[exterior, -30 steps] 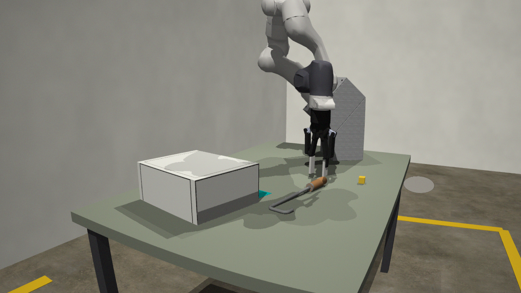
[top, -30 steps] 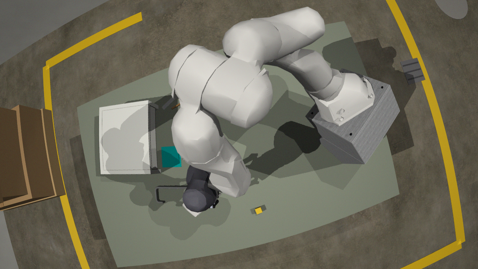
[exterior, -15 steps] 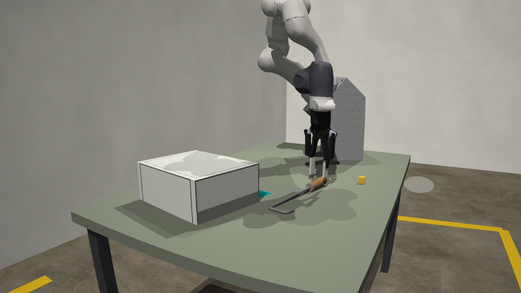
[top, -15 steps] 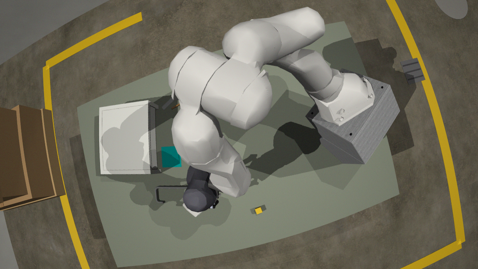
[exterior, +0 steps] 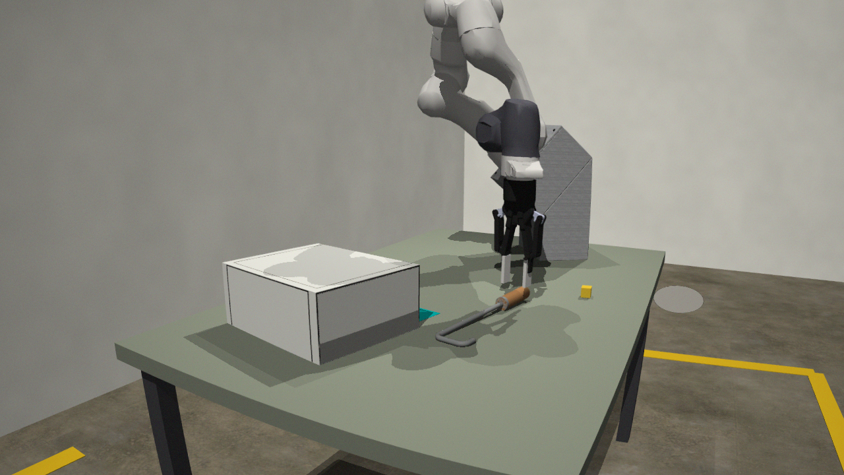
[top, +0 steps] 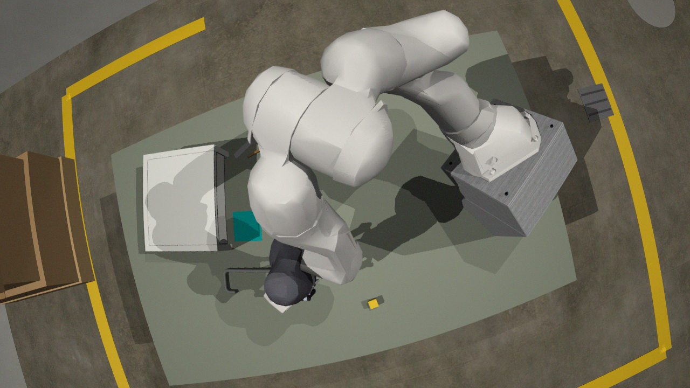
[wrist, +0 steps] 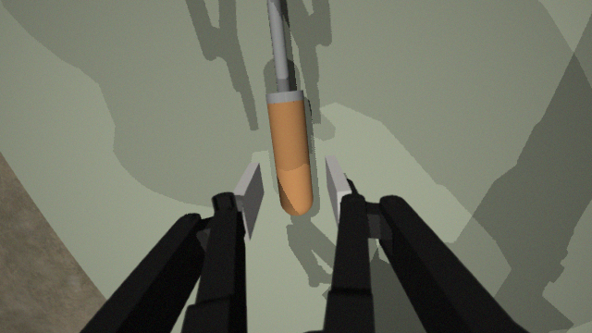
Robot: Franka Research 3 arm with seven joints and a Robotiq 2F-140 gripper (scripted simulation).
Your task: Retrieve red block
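Now: the grey hook tool 14 cm ahead of my hand and 7 cm below it. From my hand the other things lie so: yellow cube: 16 cm to the left, 12 cm behind, 7 cm below; then grey fork-ended tool: 36 cm to the right, 11 cm behind, 8 cm below; then teal square: 20 cm to the right, 16 cm ahead, 8 cm below.
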